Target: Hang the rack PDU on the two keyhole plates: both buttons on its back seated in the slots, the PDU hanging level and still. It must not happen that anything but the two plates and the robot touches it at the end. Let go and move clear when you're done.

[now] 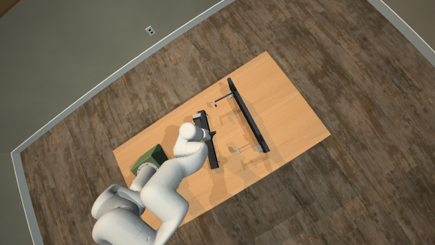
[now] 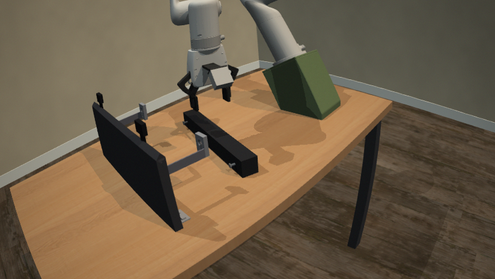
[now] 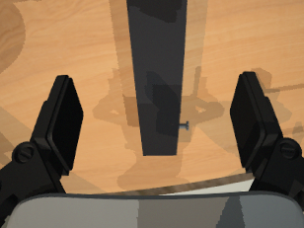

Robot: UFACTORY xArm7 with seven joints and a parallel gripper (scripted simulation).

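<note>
The rack PDU lies 10 cm below my hand and 2 cm ahead of it. From my hand the other things lie so: black upright panel: 27 cm ahead, 4 cm below, 3 cm to the right.
</note>
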